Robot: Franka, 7 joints.
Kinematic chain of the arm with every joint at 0, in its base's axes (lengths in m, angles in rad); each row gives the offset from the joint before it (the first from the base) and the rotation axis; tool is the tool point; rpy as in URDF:
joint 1: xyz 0 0 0.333 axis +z
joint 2: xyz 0 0 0 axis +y
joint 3: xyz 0 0 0.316 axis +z
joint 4: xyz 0.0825 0 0 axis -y
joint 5: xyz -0.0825 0 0.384 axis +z
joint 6: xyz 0 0 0 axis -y
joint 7: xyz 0.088 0 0 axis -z
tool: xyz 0 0 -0.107 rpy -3.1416 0 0
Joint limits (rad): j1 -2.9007..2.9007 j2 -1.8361..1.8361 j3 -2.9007..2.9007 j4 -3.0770..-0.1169 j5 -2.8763..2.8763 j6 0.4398..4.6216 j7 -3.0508..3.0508
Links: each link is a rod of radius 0.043 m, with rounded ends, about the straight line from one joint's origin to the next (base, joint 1, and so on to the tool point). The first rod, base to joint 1, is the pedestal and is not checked.
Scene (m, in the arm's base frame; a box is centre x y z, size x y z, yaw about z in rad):
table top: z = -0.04
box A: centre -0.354 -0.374 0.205 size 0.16 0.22 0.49 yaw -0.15
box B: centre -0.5 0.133 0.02 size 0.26 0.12 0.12 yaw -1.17
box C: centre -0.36 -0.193 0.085 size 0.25 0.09 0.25 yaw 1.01
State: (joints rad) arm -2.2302 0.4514 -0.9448 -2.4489 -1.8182 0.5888 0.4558
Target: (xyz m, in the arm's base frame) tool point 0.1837 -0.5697 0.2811
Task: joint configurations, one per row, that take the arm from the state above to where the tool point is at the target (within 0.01 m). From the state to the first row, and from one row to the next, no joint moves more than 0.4 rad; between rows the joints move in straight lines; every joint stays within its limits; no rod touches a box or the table.
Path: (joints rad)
1: -2.2487 0.1413 -1.1103 -2.0602 -1.9946 0.5640 0.4087
2: -2.2672 -0.1689 -1.2758 -1.6716 -2.1709 0.5391 0.3617
3: -2.2857 -0.4790 -1.4413 -1.2829 -2.3472 0.5143 0.3146
4: -2.3042 -0.7891 -1.6068 -0.8942 -2.5236 0.4895 0.2675
5: -2.3227 -1.0993 -1.7723 -0.5056 -2.7000 0.4646 0.2205
6: -2.3412 -1.4094 -1.9378 -0.1169 -2.8763 0.4398 0.1734
7: -2.1336 -1.0648 -1.6090 -0.4239 -2.7580 0.5093 0.2205
8: -1.9260 -0.7202 -1.2803 -0.7309 -2.6397 0.5788 0.2675
9: -1.7183 -0.3756 -0.9515 -1.0380 -2.5213 0.6483 0.3146
10: -1.5107 -0.0309 -0.6228 -1.3450 -2.4030 0.7178 0.3617
11: -1.3031 0.3137 -0.2940 -1.6520 -2.2847 0.7873 0.4087
12: -1.0954 0.6583 0.0347 -1.9590 -2.1664 0.8568 0.4558

